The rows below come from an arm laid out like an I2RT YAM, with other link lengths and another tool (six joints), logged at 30 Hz.
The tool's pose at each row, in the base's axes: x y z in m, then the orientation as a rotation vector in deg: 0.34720, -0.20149, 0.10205, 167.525, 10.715, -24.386; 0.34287, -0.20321, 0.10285, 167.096, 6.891, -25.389; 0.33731, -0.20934, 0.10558, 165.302, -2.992, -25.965; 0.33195, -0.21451, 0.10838, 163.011, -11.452, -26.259; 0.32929, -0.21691, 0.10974, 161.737, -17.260, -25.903; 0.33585, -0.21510, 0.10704, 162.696, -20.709, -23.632; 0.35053, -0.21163, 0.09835, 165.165, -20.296, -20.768
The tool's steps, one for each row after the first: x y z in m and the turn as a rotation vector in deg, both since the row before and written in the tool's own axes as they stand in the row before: -0.00452, 0.00116, 0.00075, -0.055, -0.968, 2.522; -0.00643, 0.00587, 0.00025, -0.757, -1.273, 6.785; -0.00558, 0.00567, 0.00013, -0.967, -1.051, 5.978; -0.00248, 0.00292, 0.00015, -0.187, -0.353, 4.122; 0.00640, -0.00355, -0.00011, 1.509, 1.209, 2.300; 0.01481, -0.00870, 0.00285, 2.204, 1.940, -0.500
